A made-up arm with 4 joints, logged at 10 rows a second.
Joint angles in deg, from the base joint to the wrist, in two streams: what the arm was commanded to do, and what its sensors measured. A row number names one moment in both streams.
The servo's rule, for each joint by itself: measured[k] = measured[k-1] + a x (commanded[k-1-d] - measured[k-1]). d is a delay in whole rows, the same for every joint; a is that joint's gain. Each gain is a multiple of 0.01, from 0.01 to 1. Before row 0 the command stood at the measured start. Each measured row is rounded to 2 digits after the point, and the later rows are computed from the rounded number. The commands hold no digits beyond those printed.
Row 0, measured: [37.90 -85.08 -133.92 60.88]
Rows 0 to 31, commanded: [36.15 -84.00 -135.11 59.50]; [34.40 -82.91 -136.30 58.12]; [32.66 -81.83 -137.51 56.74]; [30.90 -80.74 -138.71 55.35]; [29.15 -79.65 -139.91 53.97]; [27.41 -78.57 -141.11 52.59]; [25.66 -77.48 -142.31 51.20]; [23.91 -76.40 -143.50 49.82]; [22.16 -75.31 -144.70 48.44]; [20.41 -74.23 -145.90 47.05]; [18.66 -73.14 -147.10 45.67]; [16.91 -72.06 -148.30 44.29]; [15.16 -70.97 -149.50 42.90]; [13.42 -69.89 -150.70 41.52]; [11.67 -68.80 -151.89 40.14]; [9.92 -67.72 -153.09 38.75]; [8.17 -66.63 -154.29 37.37]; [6.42 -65.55 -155.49 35.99]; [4.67 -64.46 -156.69 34.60]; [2.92 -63.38 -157.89 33.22]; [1.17 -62.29 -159.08 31.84]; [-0.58 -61.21 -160.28 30.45]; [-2.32 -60.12 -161.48 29.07]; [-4.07 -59.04 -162.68 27.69]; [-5.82 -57.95 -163.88 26.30]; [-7.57 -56.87 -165.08 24.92]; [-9.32 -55.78 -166.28 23.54]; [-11.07 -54.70 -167.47 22.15]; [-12.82 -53.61 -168.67 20.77]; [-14.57 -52.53 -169.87 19.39]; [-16.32 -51.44 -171.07 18.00]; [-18.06 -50.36 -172.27 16.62]
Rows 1 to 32, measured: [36.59 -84.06 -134.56 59.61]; [34.95 -82.98 -135.50 58.24]; [33.23 -81.90 -136.59 56.86]; [31.48 -80.81 -137.73 55.47]; [29.73 -79.72 -138.91 54.09]; [27.99 -78.64 -140.10 52.71]; [26.24 -77.55 -141.29 51.32]; [24.49 -76.47 -142.48 49.94]; [22.74 -75.38 -143.68 48.56]; [20.99 -74.30 -144.88 47.17]; [19.24 -73.21 -146.08 45.79]; [17.49 -72.13 -147.28 44.41]; [15.74 -71.04 -148.48 43.02]; [14.00 -69.96 -149.68 41.64]; [12.25 -68.87 -150.87 40.26]; [10.50 -67.79 -152.07 38.87]; [8.75 -66.70 -153.27 37.49]; [7.00 -65.62 -154.47 36.11]; [5.25 -64.53 -155.67 34.72]; [3.50 -63.45 -156.87 33.34]; [1.75 -62.36 -158.06 31.96]; [0.00 -61.28 -159.26 30.57]; [-1.74 -60.19 -160.46 29.19]; [-3.49 -59.11 -161.66 27.81]; [-5.24 -58.02 -162.86 26.42]; [-6.99 -56.94 -164.06 25.04]; [-8.74 -55.85 -165.26 23.66]; [-10.49 -54.77 -166.45 22.27]; [-12.24 -53.68 -167.65 20.89]; [-13.99 -52.60 -168.85 19.51]; [-15.74 -51.51 -170.05 18.12]; [-17.48 -50.43 -171.25 16.74]
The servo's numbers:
d 0
a 0.75 0.94 0.54 0.92

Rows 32 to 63, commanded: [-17.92 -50.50 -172.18 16.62]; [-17.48 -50.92 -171.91 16.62]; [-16.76 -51.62 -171.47 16.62]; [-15.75 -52.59 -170.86 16.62]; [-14.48 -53.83 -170.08 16.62]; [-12.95 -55.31 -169.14 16.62]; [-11.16 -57.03 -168.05 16.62]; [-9.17 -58.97 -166.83 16.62]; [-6.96 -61.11 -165.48 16.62]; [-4.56 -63.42 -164.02 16.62]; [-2.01 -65.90 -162.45 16.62]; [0.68 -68.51 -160.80 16.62]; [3.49 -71.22 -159.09 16.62]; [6.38 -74.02 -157.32 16.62]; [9.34 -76.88 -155.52 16.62]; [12.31 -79.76 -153.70 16.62]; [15.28 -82.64 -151.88 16.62]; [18.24 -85.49 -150.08 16.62]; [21.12 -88.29 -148.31 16.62]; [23.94 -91.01 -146.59 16.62]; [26.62 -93.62 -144.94 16.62]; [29.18 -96.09 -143.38 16.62]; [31.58 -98.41 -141.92 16.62]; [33.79 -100.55 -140.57 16.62]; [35.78 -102.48 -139.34 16.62]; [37.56 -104.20 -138.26 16.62]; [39.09 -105.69 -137.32 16.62]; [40.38 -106.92 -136.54 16.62]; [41.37 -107.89 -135.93 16.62]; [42.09 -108.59 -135.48 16.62]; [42.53 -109.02 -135.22 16.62]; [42.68 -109.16 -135.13 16.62]
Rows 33 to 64, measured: [-17.81 -50.50 -171.75 16.63]; [-17.56 -50.89 -171.84 16.62]; [-16.96 -51.58 -171.64 16.62]; [-16.05 -52.53 -171.22 16.62]; [-14.87 -53.75 -170.60 16.62]; [-13.43 -55.22 -169.81 16.62]; [-11.73 -56.92 -168.86 16.62]; [-9.81 -58.85 -167.76 16.62]; [-7.67 -60.97 -166.53 16.62]; [-5.34 -63.27 -165.17 16.62]; [-2.84 -65.74 -163.70 16.62]; [-0.20 -68.34 -162.13 16.62]; [2.57 -71.05 -160.49 16.62]; [5.43 -73.84 -158.78 16.62]; [8.36 -76.70 -157.02 16.62]; [11.32 -79.58 -155.23 16.62]; [14.29 -82.46 -153.42 16.62]; [17.25 -85.31 -151.62 16.62]; [20.15 -88.11 -149.83 16.62]; [22.99 -90.84 -148.08 16.62]; [25.71 -93.45 -146.38 16.62]; [28.31 -95.93 -144.76 16.62]; [30.76 -98.26 -143.23 16.62]; [33.03 -100.41 -141.79 16.62]; [35.09 -102.36 -140.47 16.62]; [36.94 -104.09 -139.28 16.62]; [38.55 -105.59 -138.22 16.62]; [39.92 -106.84 -137.31 16.62]; [41.01 -107.83 -136.56 16.62]; [41.82 -108.54 -135.98 16.62]; [42.35 -108.99 -135.57 16.62]; [42.60 -109.15 -135.33 16.62]
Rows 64 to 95, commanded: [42.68 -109.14 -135.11 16.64]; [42.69 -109.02 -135.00 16.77]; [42.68 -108.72 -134.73 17.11]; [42.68 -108.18 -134.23 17.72]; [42.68 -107.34 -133.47 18.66]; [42.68 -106.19 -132.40 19.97]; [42.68 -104.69 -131.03 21.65]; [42.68 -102.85 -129.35 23.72]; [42.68 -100.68 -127.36 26.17]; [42.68 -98.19 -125.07 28.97]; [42.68 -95.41 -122.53 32.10]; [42.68 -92.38 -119.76 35.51]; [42.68 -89.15 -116.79 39.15]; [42.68 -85.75 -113.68 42.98]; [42.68 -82.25 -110.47 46.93]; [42.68 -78.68 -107.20 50.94]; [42.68 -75.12 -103.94 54.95]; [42.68 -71.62 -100.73 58.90]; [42.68 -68.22 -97.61 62.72]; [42.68 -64.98 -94.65 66.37]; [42.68 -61.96 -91.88 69.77]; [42.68 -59.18 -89.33 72.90]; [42.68 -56.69 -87.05 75.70]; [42.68 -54.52 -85.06 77.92]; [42.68 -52.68 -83.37 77.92]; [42.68 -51.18 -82.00 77.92]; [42.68 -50.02 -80.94 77.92]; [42.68 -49.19 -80.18 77.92]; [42.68 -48.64 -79.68 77.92]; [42.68 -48.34 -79.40 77.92]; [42.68 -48.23 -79.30 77.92]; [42.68 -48.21 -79.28 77.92]
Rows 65 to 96, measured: [42.66 -109.14 -135.21 16.64]; [42.68 -109.03 -135.10 16.76]; [42.68 -108.74 -134.90 17.08]; [42.68 -108.21 -134.54 17.67]; [42.68 -107.39 -133.96 18.58]; [42.68 -106.26 -133.12 19.86]; [42.68 -104.78 -131.99 21.51]; [42.68 -102.97 -130.56 23.54]; [42.68 -100.82 -128.83 25.96]; [42.68 -98.35 -126.80 28.73]; [42.68 -95.59 -124.49 31.83]; [42.68 -92.57 -121.94 35.22]; [42.68 -89.36 -119.16 38.84]; [42.68 -85.97 -116.20 42.65]; [42.68 -82.47 -113.11 46.59]; [42.68 -78.91 -109.92 50.59]; [42.68 -75.35 -106.69 54.60]; [42.68 -71.84 -103.47 58.56]; [42.68 -68.44 -100.31 62.39]; [42.68 -65.19 -97.25 66.05]; [42.68 -62.15 -94.35 69.47]; [42.68 -59.36 -91.64 72.63]; [42.68 -56.85 -89.16 75.45]; [42.68 -54.66 -86.95 77.72]; [42.68 -52.80 -85.02 77.90]; [42.68 -51.28 -83.39 77.92]; [42.68 -50.10 -82.07 77.92]; [42.68 -49.24 -81.05 77.92]; [42.68 -48.68 -80.31 77.92]; [42.68 -48.36 -79.82 77.92]; [42.68 -48.24 -79.54 77.92]; [42.68 -48.21 -79.40 77.92]
